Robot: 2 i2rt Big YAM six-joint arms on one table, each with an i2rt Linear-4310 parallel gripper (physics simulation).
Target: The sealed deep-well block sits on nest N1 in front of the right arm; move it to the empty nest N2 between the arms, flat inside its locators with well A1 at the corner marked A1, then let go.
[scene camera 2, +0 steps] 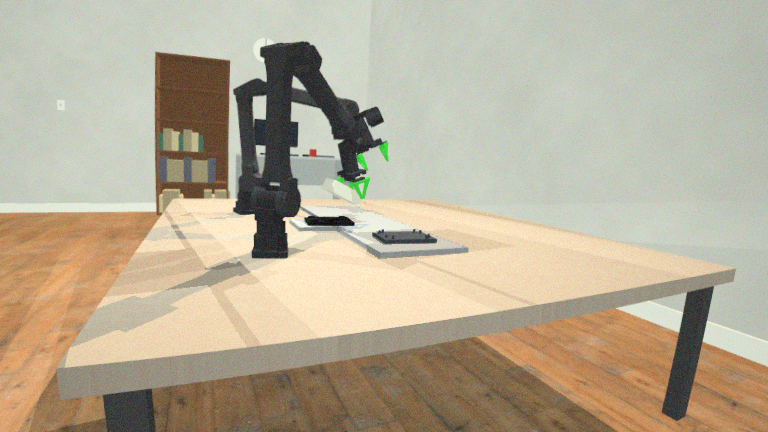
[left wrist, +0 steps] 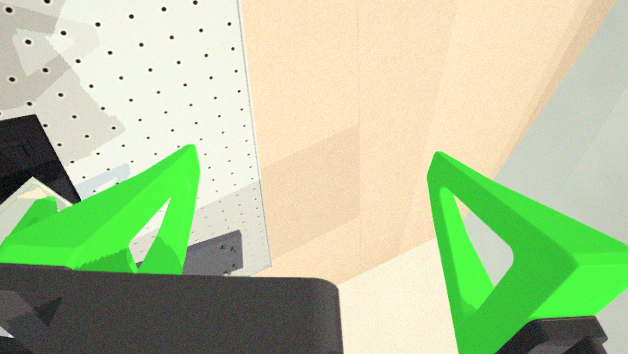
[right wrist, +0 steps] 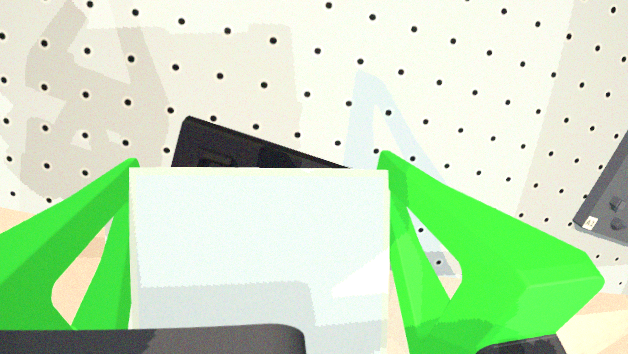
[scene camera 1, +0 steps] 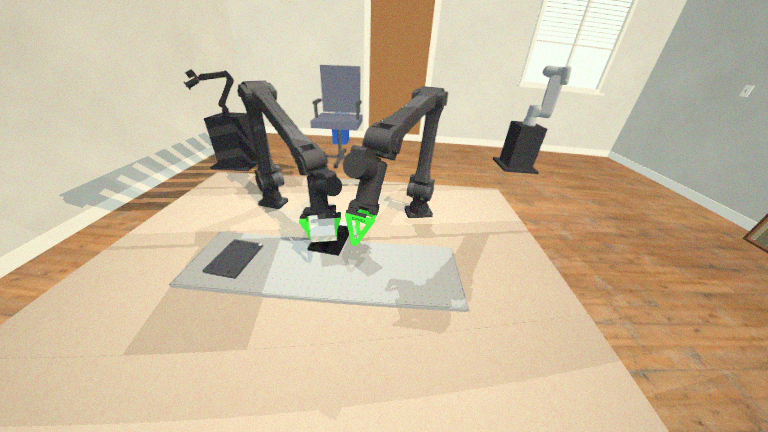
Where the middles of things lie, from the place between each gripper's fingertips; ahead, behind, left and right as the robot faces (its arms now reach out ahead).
My right gripper is now 60 mm past the white block (right wrist: 307, 247), 10 mm to the left of it and 20 mm below it. The rest, counted from my right hand: black nest (left wrist: 35, 156) (100 mm behind, 10 mm to the right, 80 mm below).
Now: left hand 20 cm past the white block, 15 cm to the left of it and 9 cm above it. Also, from my left hand: black nest (24 cm behind, 20 cm below, 14 cm to the right).
